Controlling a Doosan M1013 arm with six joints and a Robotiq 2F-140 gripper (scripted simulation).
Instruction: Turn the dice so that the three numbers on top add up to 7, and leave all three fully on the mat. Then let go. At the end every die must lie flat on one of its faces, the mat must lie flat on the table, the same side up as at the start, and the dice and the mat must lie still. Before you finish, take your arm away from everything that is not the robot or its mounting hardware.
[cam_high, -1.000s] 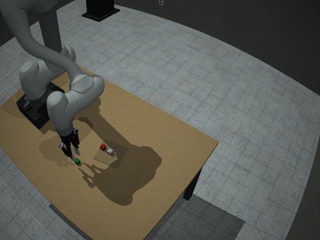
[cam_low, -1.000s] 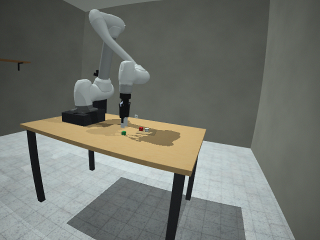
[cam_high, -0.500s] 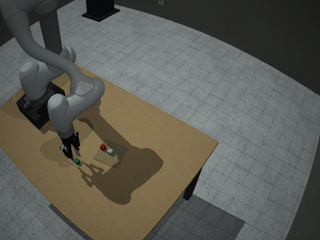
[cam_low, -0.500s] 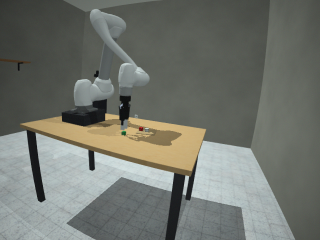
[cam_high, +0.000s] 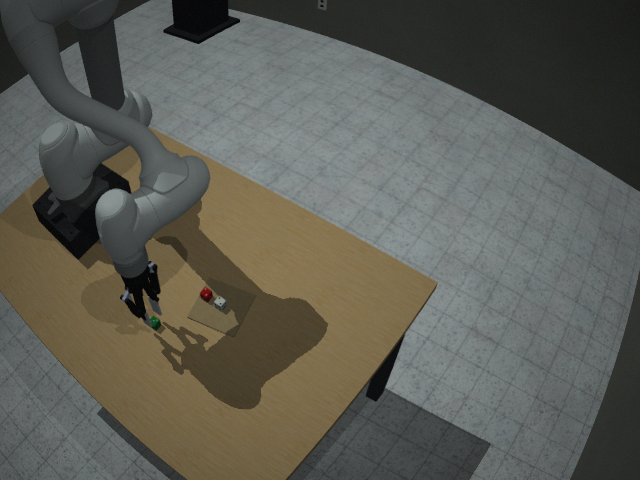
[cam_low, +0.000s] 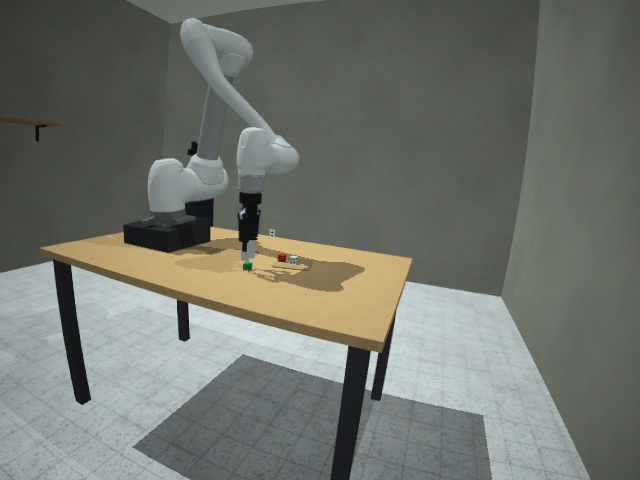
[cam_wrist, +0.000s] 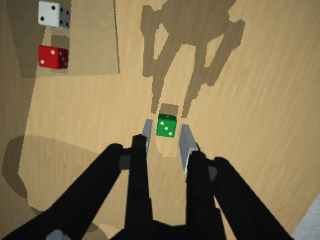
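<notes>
My gripper is now 6 cm above the green die. Round my hand: red die 16 cm to the left, 5 cm below, 5 cm ahead; white die 17 cm to the left, 10 cm ahead, 5 cm below; tan mat 17 cm to the left, 10 cm ahead, 7 cm below.
</notes>
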